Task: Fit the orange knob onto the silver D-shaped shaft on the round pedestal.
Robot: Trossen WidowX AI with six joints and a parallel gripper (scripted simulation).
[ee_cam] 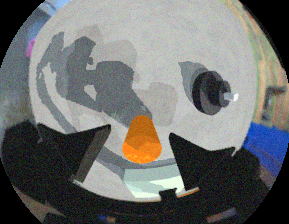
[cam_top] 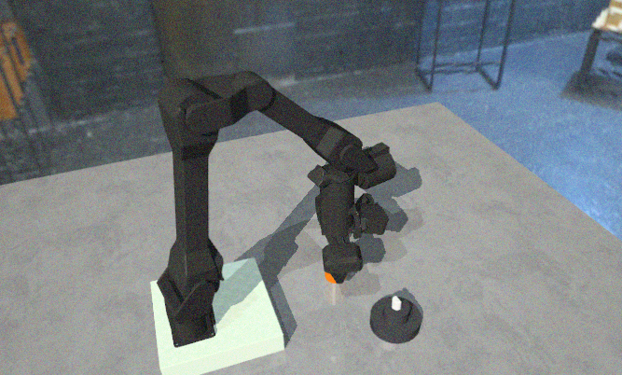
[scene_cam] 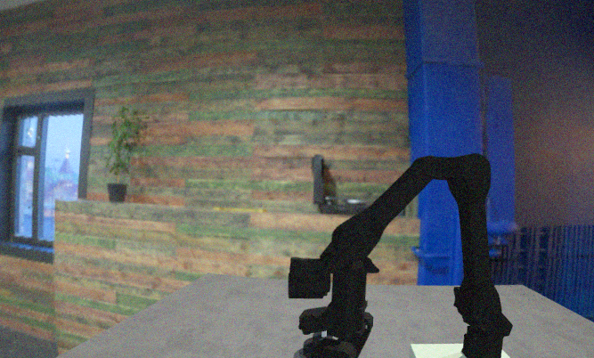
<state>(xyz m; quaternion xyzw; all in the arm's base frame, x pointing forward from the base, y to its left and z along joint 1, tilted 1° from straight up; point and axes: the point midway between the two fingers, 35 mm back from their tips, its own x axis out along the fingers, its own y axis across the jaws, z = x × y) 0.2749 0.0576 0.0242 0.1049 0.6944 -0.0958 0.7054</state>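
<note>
Right now the orange knob is 2 cm above my gripper tip. The rest, counted from my gripper tip: round black pedestal (4 cm ahead, 14 cm to the right).
</note>
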